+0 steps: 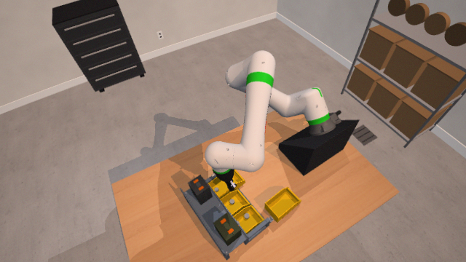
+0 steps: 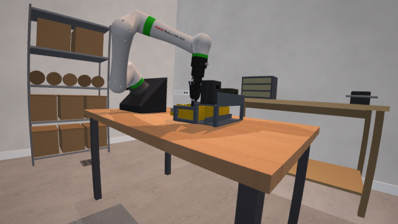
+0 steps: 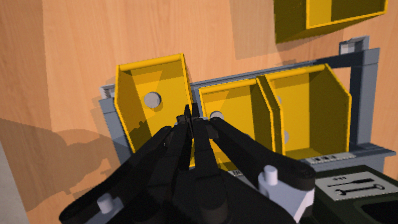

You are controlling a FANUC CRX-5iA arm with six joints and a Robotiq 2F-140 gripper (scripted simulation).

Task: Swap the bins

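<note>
The grey round part is 70 mm to the right of my hand, 60 mm below it and 30 mm behind it. The rest, counted from my hand: grey shelf (70 mm to the left, 70 mm ahead, 20 mm below).
</note>
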